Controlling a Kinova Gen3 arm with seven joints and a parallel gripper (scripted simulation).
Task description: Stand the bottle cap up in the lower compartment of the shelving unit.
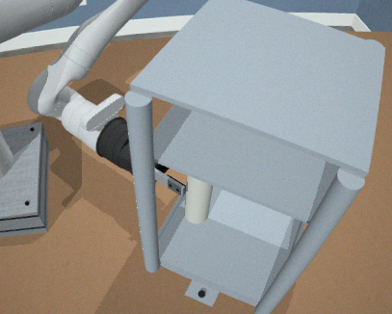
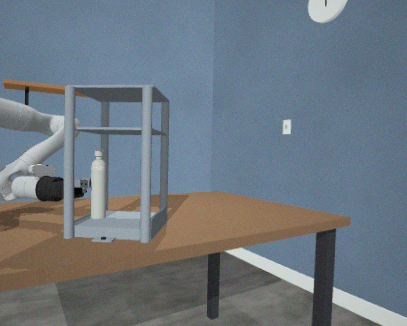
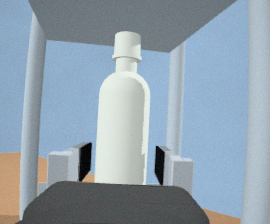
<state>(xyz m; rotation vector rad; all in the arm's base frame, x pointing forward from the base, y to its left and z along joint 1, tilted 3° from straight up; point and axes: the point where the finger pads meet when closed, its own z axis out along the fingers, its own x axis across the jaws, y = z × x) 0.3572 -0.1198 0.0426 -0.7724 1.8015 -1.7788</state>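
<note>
My gripper is now 8 cm short of the shelving unit, 6 cm to the left of it and 6 cm below it.
</note>
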